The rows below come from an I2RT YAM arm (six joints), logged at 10 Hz.
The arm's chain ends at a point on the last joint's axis. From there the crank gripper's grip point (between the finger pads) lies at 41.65 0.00 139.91 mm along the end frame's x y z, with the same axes.
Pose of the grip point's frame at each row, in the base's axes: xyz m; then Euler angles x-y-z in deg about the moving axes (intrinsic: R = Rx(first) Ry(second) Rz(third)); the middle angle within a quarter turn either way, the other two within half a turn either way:
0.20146, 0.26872, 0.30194, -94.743, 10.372, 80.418
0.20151, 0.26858, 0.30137, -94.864, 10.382, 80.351
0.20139, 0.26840, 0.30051, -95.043, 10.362, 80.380
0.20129, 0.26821, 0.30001, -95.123, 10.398, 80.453
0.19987, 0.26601, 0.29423, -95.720, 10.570, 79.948
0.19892, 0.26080, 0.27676, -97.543, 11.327, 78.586
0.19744, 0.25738, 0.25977, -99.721, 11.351, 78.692
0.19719, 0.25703, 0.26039, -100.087, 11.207, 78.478
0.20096, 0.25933, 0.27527, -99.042, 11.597, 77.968
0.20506, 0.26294, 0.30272, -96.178, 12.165, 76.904
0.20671, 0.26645, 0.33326, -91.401, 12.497, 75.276
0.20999, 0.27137, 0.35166, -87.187, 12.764, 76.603
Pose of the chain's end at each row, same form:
0.16945, 0.13621, 0.35414, -94.743, 10.372, 80.418
0.16943, 0.13619, 0.35385, -94.864, 10.382, 80.351
0.16938, 0.13616, 0.35340, -95.043, 10.362, 80.380
0.16924, 0.13606, 0.35310, -95.123, 10.398, 80.453
0.16706, 0.13457, 0.34861, -95.720, 10.570, 79.948
0.16336, 0.13177, 0.33503, -97.543, 11.327, 78.586
0.16190, 0.13066, 0.32292, -99.721, 11.351, 78.692
0.16184, 0.13065, 0.32432, -100.087, 11.207, 78.478
0.16433, 0.13210, 0.33676, -99.042, 11.597, 77.968
0.16635, 0.13331, 0.35756, -96.178, 12.165, 76.904
0.16610, 0.13317, 0.37681, -91.401, 12.497, 75.276
0.16967, 0.13522, 0.38554, -87.187, 12.764, 76.603

